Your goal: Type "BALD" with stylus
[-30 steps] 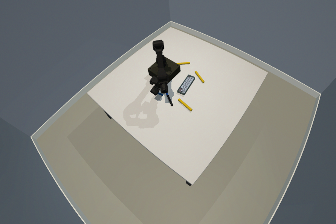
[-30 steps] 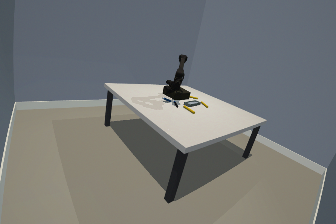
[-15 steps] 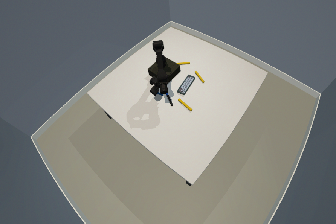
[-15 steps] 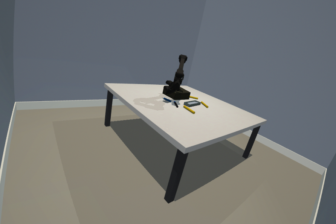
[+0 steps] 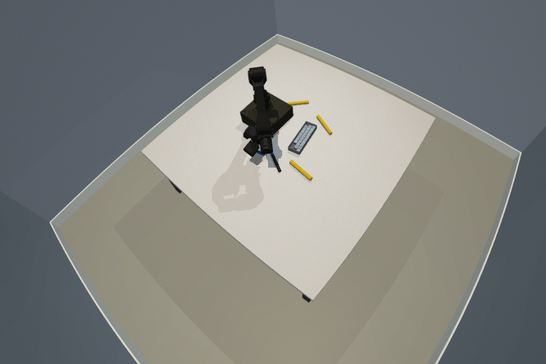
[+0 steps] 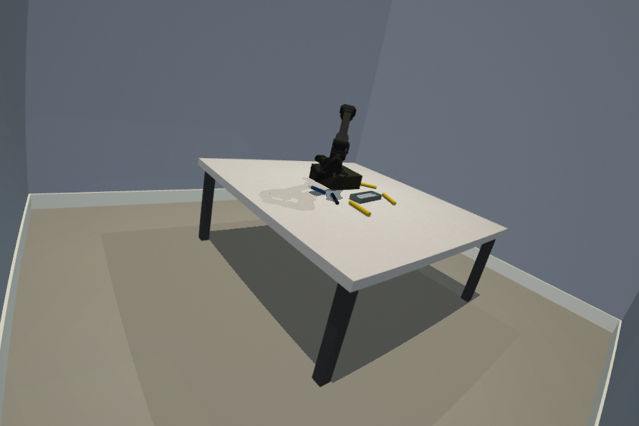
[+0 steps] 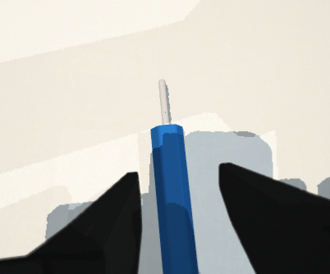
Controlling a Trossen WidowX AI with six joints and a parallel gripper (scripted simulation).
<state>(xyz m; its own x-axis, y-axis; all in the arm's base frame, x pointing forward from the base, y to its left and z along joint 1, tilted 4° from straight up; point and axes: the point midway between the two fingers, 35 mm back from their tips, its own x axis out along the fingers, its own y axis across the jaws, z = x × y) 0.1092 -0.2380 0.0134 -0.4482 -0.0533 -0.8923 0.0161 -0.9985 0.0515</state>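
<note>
Now: gripper tip 2 cm past the blue stylus and 4 cm above it. Also, from my gripper tip: grey stylus tip 5 cm behind, 4 cm below; yellow stick 28 cm ahead, 1 cm to the left, 4 cm below.
</note>
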